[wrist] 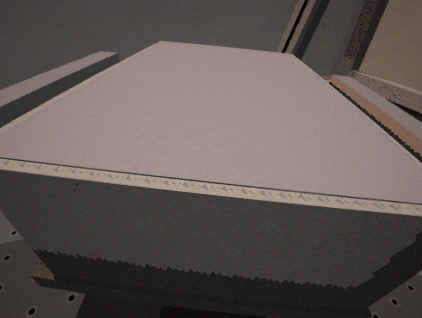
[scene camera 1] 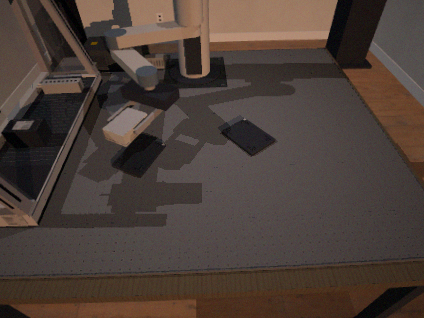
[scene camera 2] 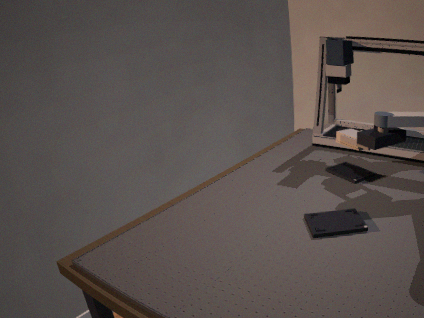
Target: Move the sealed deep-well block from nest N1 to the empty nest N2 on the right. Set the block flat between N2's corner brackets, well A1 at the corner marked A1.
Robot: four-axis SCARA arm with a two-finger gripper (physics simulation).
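Seen in the pictures: gripper, fingertip midpoint: (wrist: 222, 83) (scene camera 1: 121, 127) (scene camera 2: 351, 134); arm's base, origin of the base link: (scene camera 1: 195, 74).
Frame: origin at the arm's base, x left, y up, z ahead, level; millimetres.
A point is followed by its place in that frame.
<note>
My gripper (scene camera 1: 122, 129) @(x -219, y 154, z 593 mm) (wrist: 222, 83) @(x -219, y 154, z 593 mm) is shut on the pale deep-well block (scene camera 1: 126, 123) @(x -203, y 165, z 587 mm) (scene camera 2: 346, 136) (wrist: 210, 125) @(x -187, y 165, z 537 mm), its fingers along the two long sides. The block looks about level and is in the air, apart from the dark nest N2 (scene camera 1: 140, 158) @(x -184, y 25, z 604 mm) (scene camera 2: 345, 171) @(x -174, y 25, z 596 mm), which lies below it and a little nearer scene camera 1. A small light mark shows at one corner of N2. Nest N1 (scene camera 1: 248, 136) @(x 199, y 24, z 512 mm) (scene camera 2: 336, 223) @(x 215, y 25, z 495 mm) lies bare on the mat. The A1 lettering and well A1 cannot be made out; the block's underside is hidden.
A framed machine (scene camera 1: 66, 149) @(x -450, y 40, z 560 mm) (scene camera 2: 320, 100) @(x -498, y 218, z 827 mm) stands beside N2, with a white rack (scene camera 1: 62, 85) @(x -553, y 100, z 227 mm) and a black box (scene camera 1: 26, 132) @(x -550, y 128, z 565 mm) on its deck. The arm's column (scene camera 1: 192, 45) @(x -1, y 182, z 77 mm) stands behind the nests. A dark pillar (scene camera 1: 356, 30) rises past the table's far corner.
</note>
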